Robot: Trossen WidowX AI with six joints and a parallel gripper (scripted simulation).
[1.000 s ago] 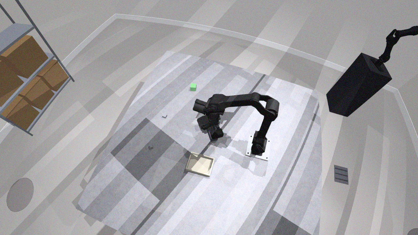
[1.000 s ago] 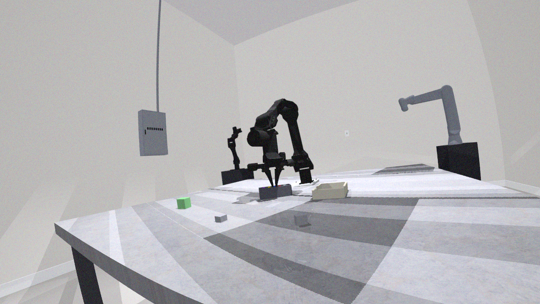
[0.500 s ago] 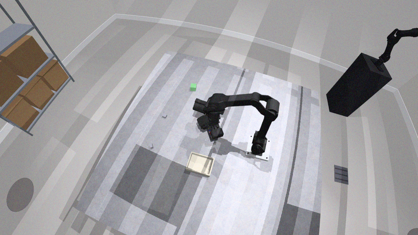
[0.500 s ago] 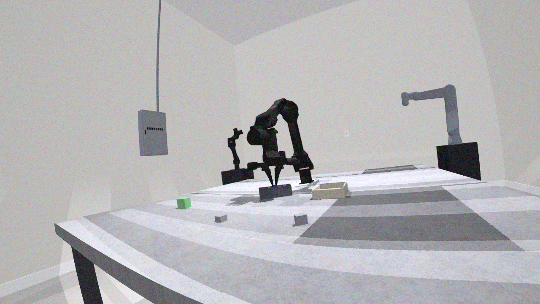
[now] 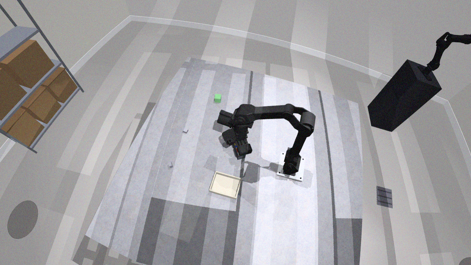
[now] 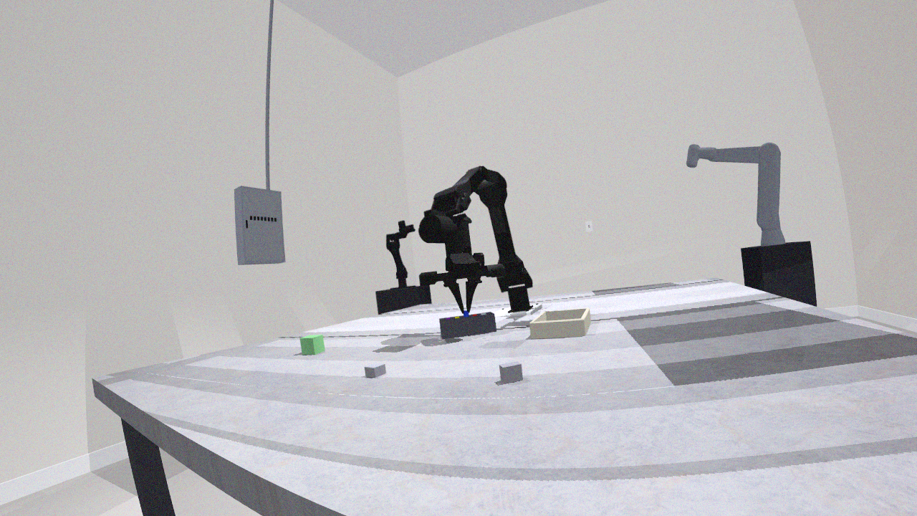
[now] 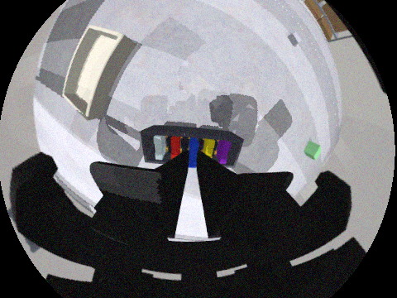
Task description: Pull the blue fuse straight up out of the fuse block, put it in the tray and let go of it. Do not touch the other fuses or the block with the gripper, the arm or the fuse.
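Now: gripper tip 210 mm to the right of the cream tray, 40 mm above it and 10 mm short of it.
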